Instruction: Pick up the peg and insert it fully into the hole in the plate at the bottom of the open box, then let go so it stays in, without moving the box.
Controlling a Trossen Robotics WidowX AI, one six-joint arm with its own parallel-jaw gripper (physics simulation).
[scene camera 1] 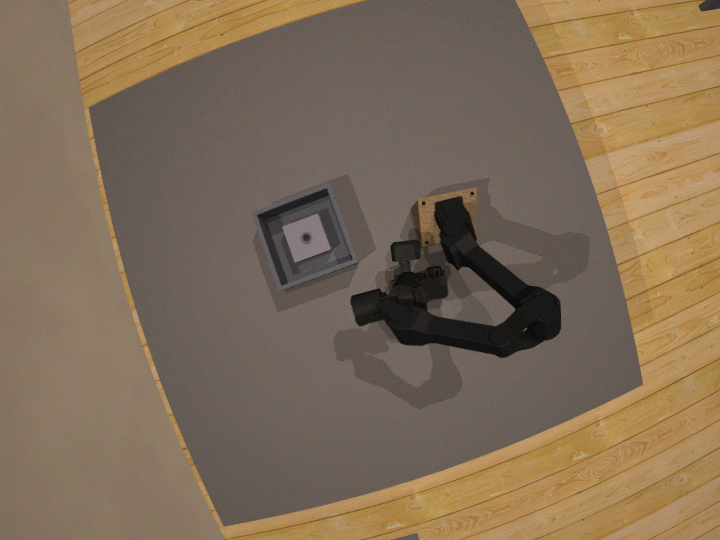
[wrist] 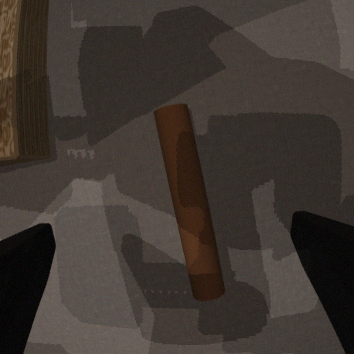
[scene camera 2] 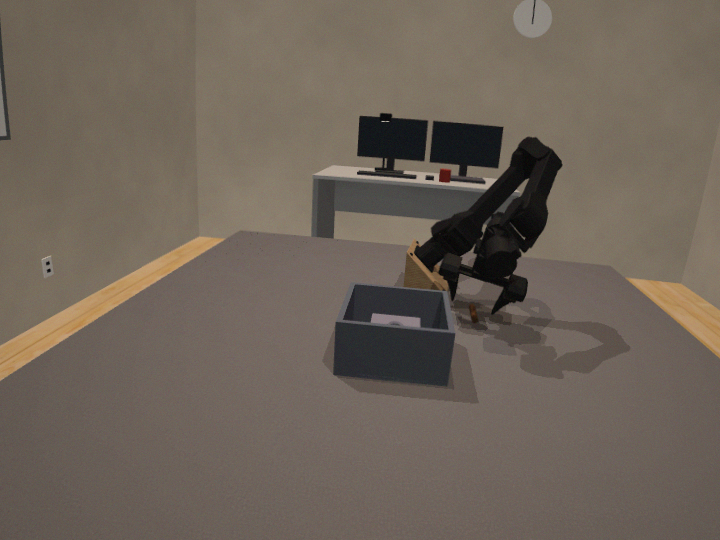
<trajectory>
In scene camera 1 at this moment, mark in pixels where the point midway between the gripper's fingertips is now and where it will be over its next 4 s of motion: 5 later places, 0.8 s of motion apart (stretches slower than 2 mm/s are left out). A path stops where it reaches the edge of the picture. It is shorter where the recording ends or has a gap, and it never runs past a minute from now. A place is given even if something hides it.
My gripper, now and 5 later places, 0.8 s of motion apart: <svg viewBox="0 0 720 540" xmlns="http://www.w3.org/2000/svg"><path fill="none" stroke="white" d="M413 274L412 275L408 277L406 278L402 280L390 283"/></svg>
</trajectory>
